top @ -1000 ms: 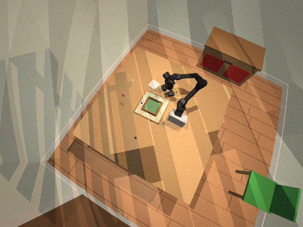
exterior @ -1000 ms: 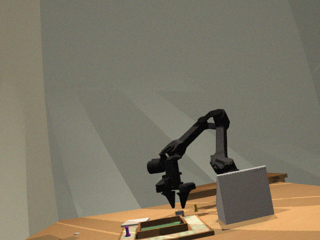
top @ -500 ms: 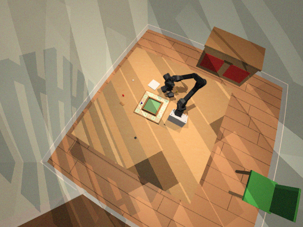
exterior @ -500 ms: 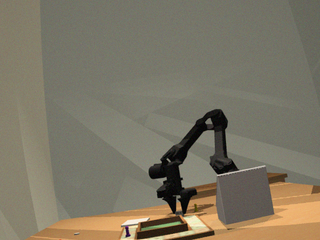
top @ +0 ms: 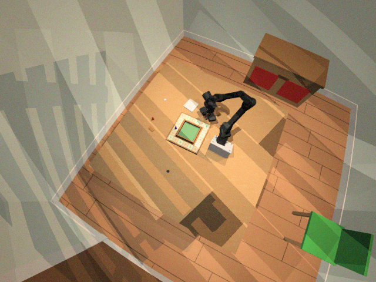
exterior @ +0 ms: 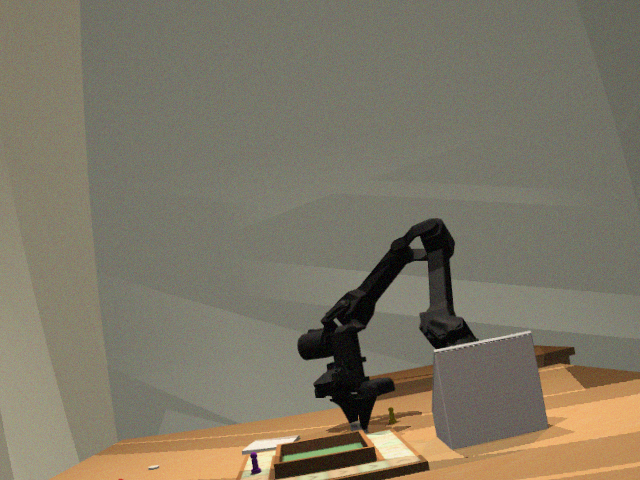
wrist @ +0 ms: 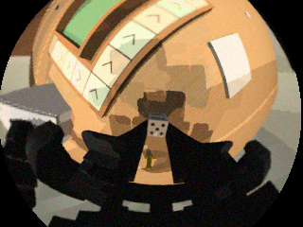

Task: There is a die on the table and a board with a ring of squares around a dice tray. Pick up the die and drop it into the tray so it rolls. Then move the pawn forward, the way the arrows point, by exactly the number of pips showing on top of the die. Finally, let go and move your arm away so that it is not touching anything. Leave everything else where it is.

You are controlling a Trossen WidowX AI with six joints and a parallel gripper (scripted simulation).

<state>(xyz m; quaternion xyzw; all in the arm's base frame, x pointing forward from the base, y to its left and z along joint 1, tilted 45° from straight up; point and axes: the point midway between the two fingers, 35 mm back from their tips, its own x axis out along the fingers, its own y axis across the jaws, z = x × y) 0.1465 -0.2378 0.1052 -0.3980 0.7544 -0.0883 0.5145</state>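
My gripper tip is 22 cm short of the purple pawn, 21 cm to the right of it and 2 cm below it. Round my gripper tip: white card (18 cm ahead, 5 cm to the right, 1 cm below); yellow pawn (8 cm behind, 5 cm to the right, 1 cm above); die (right at my gripper tip).
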